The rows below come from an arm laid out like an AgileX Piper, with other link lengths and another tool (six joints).
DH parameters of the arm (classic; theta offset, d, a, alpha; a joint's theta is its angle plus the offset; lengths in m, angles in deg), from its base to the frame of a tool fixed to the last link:
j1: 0 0.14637 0 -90
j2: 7.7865 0 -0.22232 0
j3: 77.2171 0 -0.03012 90
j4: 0 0.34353 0 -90
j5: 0 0 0 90
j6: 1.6 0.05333 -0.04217 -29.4
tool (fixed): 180 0.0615 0 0
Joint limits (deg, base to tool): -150..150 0..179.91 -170..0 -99.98..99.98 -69.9..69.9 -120..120
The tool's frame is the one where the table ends.
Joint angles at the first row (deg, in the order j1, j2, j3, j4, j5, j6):
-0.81, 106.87, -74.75, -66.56, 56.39, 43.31
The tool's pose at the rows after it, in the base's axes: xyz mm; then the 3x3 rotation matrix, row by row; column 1 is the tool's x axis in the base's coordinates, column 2 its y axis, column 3 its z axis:
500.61 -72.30 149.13; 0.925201 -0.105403 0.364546; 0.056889 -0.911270 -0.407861; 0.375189 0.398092 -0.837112
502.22 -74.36 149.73; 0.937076 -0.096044 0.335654; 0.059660 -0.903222 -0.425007; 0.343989 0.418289 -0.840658
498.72 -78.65 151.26; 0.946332 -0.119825 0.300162; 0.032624 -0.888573 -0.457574; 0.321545 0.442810 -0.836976
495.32 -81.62 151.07; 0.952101 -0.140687 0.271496; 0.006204 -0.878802 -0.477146; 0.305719 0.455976 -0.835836
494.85 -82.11 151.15; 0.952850 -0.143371 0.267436; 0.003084 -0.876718 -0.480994; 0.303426 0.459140 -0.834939
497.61 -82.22 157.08; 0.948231 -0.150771 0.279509; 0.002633 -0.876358 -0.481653; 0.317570 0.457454 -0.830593
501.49 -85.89 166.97; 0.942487 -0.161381 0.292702; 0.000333 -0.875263 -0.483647; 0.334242 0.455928 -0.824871
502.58 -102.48 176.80; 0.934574 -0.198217 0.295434; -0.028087 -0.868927 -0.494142; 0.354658 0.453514 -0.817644
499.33 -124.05 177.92; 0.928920 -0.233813 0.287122; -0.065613 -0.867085 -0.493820; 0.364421 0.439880 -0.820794
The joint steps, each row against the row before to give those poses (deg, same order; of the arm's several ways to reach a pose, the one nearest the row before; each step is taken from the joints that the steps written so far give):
-0.11, 3.59, -3.75, 0.20, 4.24, -3.49
-0.06, 0.79, -1.37, 0.16, 1.57, -2.22
0.00, 0.01, -0.26, -0.16, 2.95, -0.42
0.00, -0.01, 0.00, 0.18, 2.18, -0.06
0.00, 0.01, 0.00, -0.06, 0.33, 0.00
0.00, -0.01, -0.87, 0.00, 0.04, 0.00
-0.44, 0.00, -1.52, 0.06, 0.00, -0.60
-1.88, 0.01, -1.44, 0.00, 0.00, -0.23
-2.64, 0.00, -0.24, 0.52, -0.92, -0.05

